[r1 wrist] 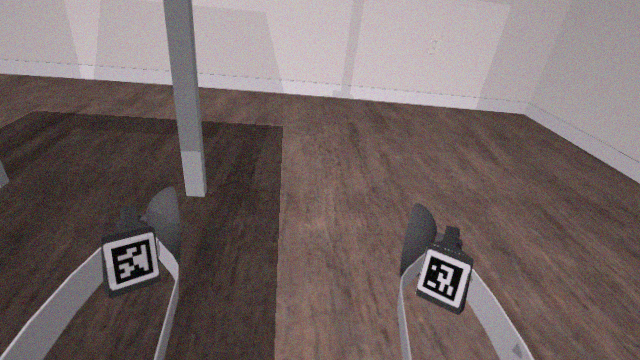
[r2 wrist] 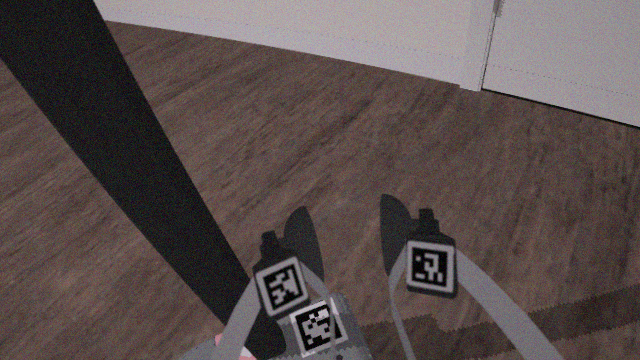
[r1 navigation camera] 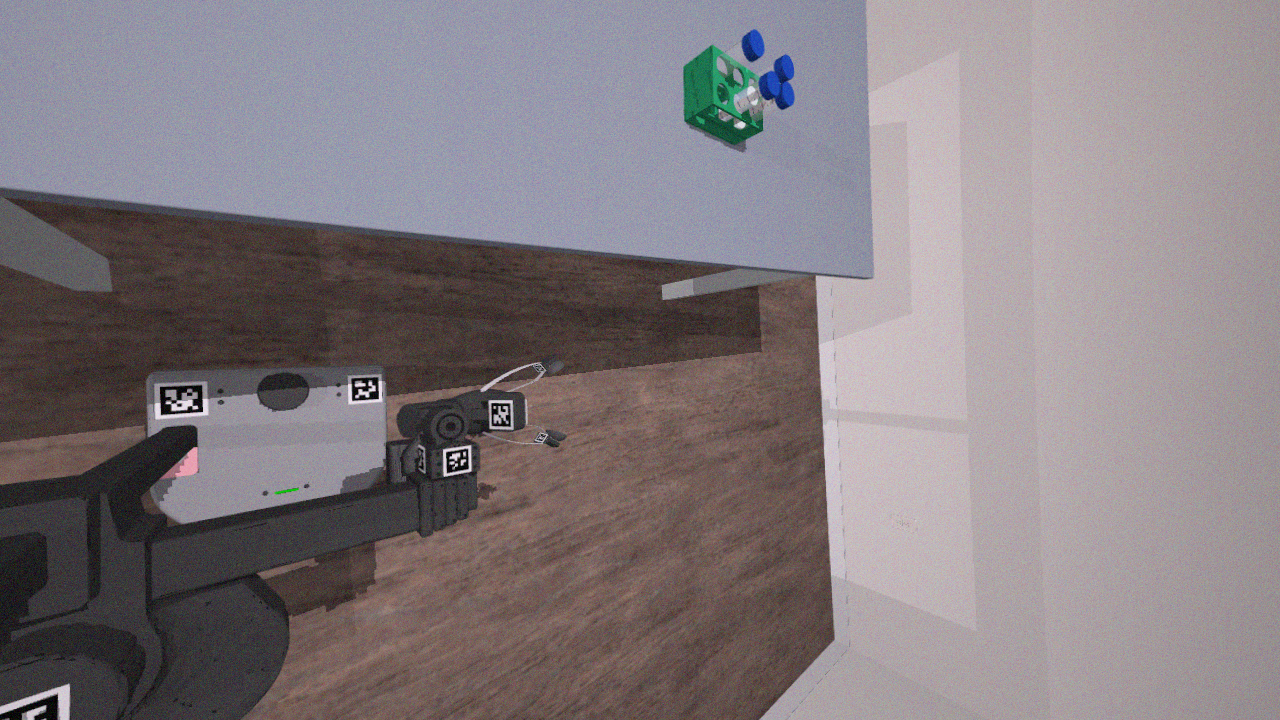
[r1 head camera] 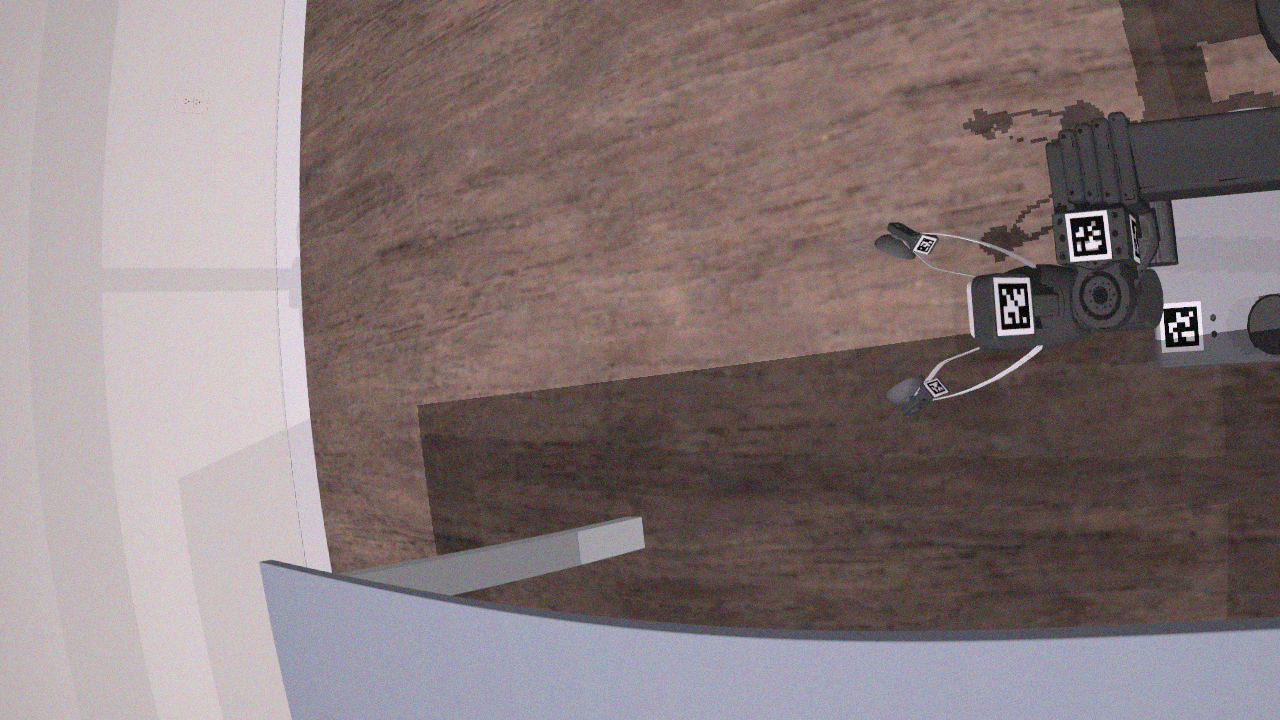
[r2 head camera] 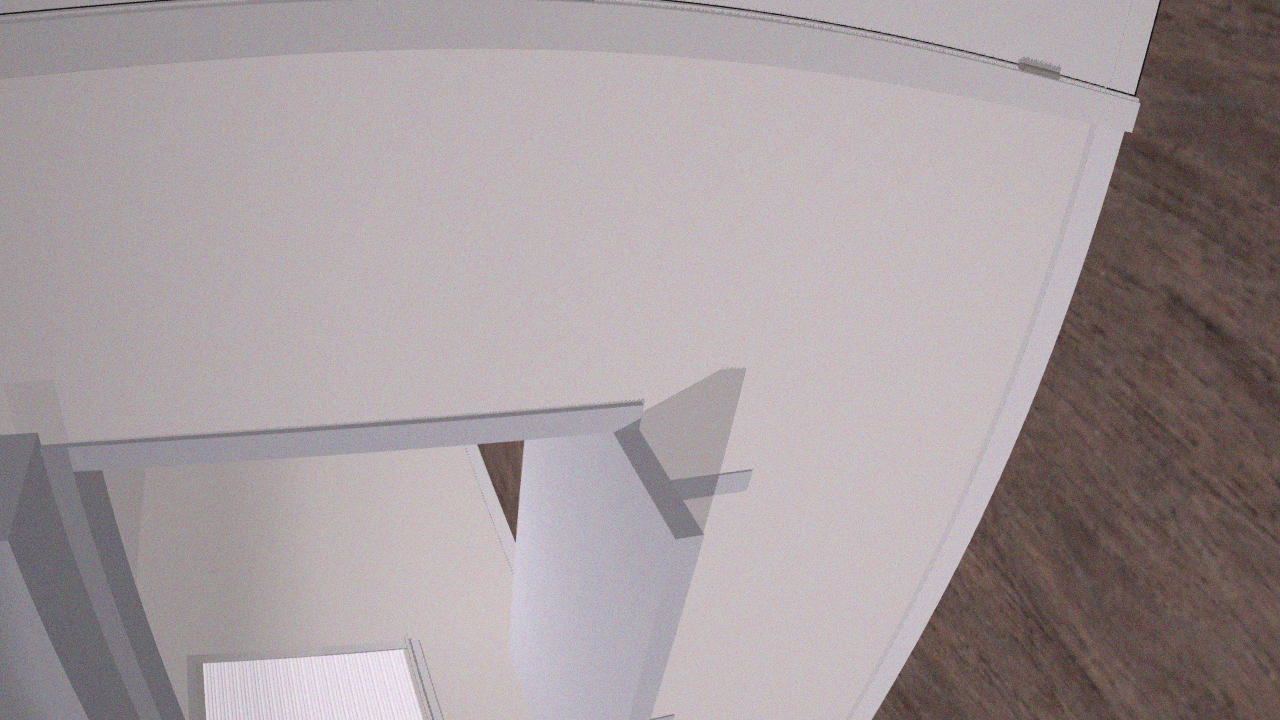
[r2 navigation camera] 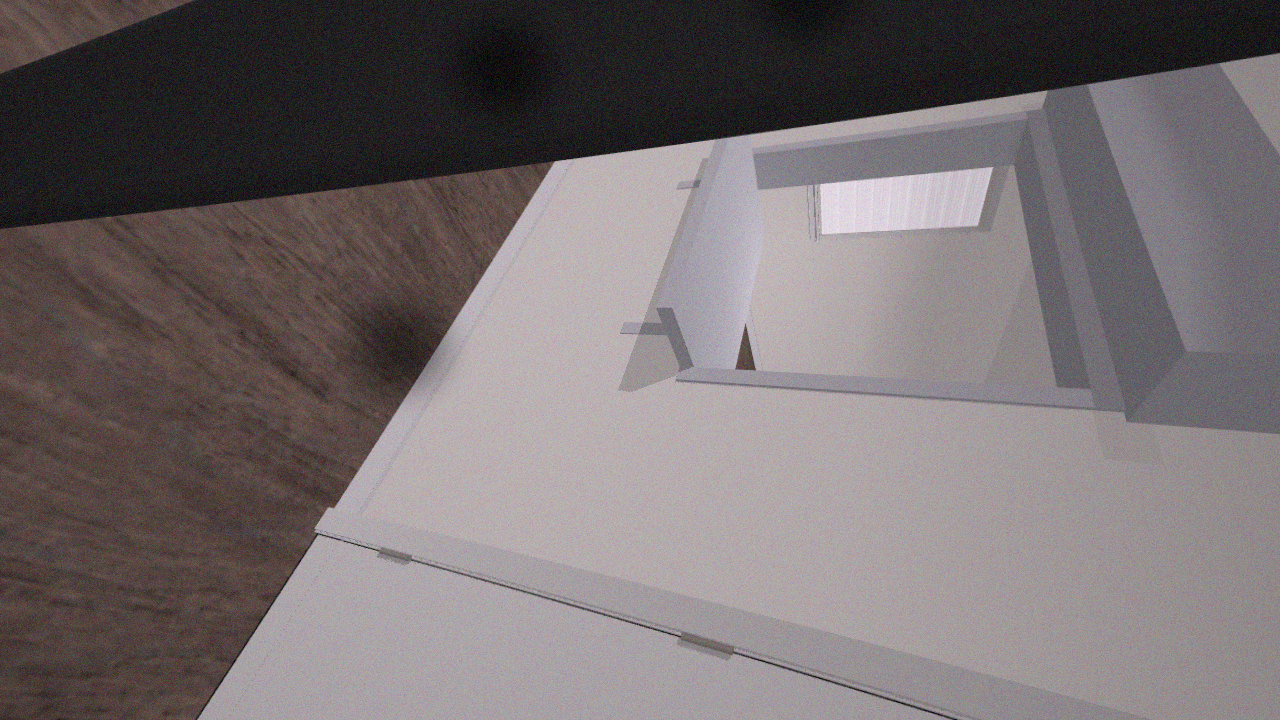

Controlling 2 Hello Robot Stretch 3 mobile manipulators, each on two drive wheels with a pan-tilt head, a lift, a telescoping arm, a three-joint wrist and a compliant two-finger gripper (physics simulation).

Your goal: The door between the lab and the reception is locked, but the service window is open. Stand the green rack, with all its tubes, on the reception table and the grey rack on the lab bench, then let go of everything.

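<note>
The green rack (r1 navigation camera: 699,94) stands near the far-right end of a blue-grey table (r1 navigation camera: 358,116) (r1 head camera: 716,685) in the r1 navigation view, with several blue-capped tubes (r1 navigation camera: 752,44) in it. The r1 gripper (r1 head camera: 899,317) (r1 navigation camera: 555,401) (r1 wrist: 292,230) is open and empty, beside the table's long edge, over the floor and apart from the rack. The r2 gripper (r2 wrist: 348,236) is open and empty over the floor. The service window's frame (r2 head camera: 358,432) (r2 navigation camera: 895,387) shows in the wall, its opening unblocked. The grey rack does not show in any view.
A table leg (r1 head camera: 537,561) (r1 navigation camera: 742,282) (r1 wrist: 187,90) stands ahead and to one side of r1's gripper. A wall (r1 navigation camera: 921,358) runs past the table's end. The white door (r2 navigation camera: 447,644) (r2 wrist: 575,50) is near r2. A pale panel (r2 head camera: 590,555) (r2 navigation camera: 716,241) juts at the window's side.
</note>
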